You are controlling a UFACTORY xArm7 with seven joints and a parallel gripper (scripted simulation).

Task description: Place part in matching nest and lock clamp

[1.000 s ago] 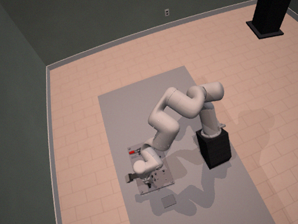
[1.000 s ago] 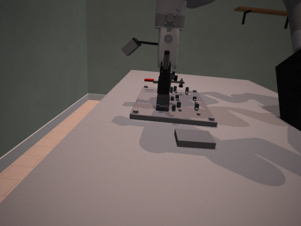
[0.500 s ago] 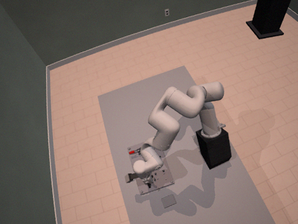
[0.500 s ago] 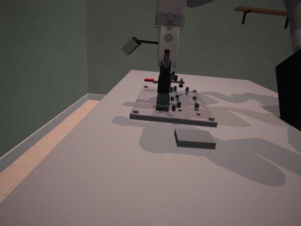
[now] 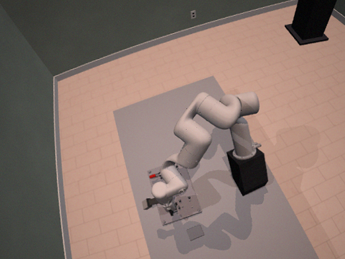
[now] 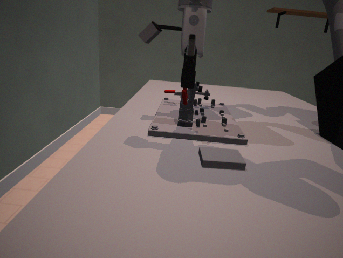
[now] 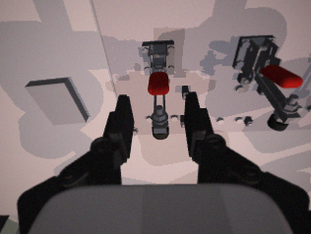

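The grey part lies 10 cm behind my hand, 15 cm to the left of it and 13 cm below it. The rest, counted from my hand: fixture plate 2 cm behind, 11 cm to the right, 13 cm below.
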